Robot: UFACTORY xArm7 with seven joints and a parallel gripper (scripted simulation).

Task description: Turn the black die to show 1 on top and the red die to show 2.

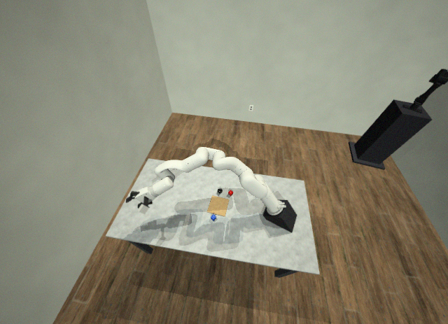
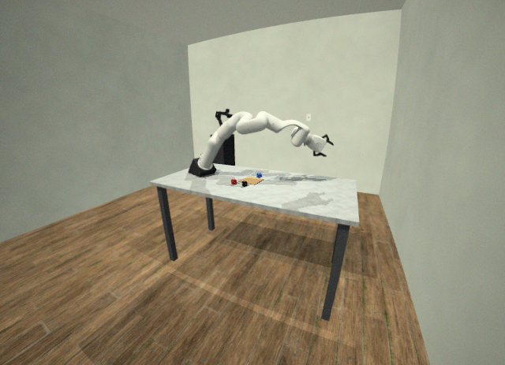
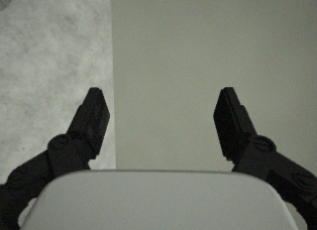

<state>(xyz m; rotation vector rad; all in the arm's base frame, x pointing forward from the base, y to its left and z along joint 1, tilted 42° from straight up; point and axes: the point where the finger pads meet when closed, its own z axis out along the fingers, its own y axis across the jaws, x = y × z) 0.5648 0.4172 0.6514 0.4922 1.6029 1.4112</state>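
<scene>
Now: the black die 450 mm behind my hand, 370 mm to the right of it and 230 mm below it. The rest, counted from my hand: blue die 480 mm behind, 230 mm below, 150 mm to the right; red die 540 mm behind, 380 mm to the right, 230 mm below; tan mat 480 mm behind, 250 mm to the right, 240 mm below.
</scene>
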